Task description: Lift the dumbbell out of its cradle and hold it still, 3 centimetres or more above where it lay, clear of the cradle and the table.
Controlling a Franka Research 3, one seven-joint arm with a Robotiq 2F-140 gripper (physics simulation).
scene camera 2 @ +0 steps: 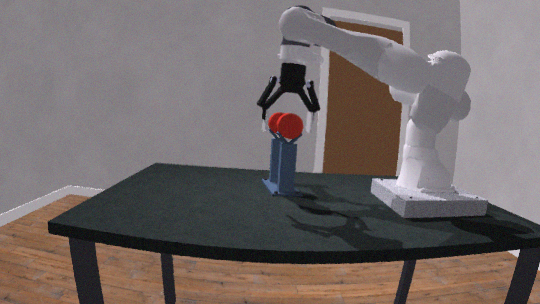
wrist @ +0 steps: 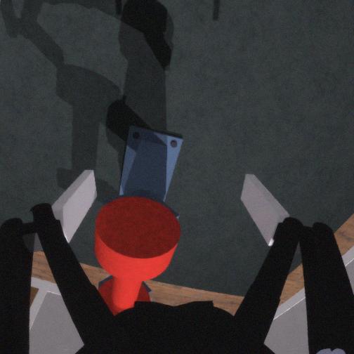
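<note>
The red dumbbell [scene camera 2: 291, 126] [wrist: 137, 232] lies level in the forked tops of the blue cradle [scene camera 2: 287, 167] [wrist: 150, 165], one round head in front of the other in the scene view. My gripper [scene camera 2: 286, 127] [wrist: 170, 184] points down, wide open and empty. In the scene view its fingertips hang on either side of the dumbbell heads, at about their height. In the wrist view the near head lies between the two finger pads, closer to the left pad. The lower part of the dumbbell's far head is hidden by the handle and the gripper body.
The cradle stands on the dark green table [scene camera 2: 165, 210] [wrist: 280, 100]. The white arm's base block [scene camera 2: 440, 206] stands on the table at the right. Shadows of the arm and cradle fall on the table. A brown door [scene camera 2: 362, 115] is in the wall behind.
</note>
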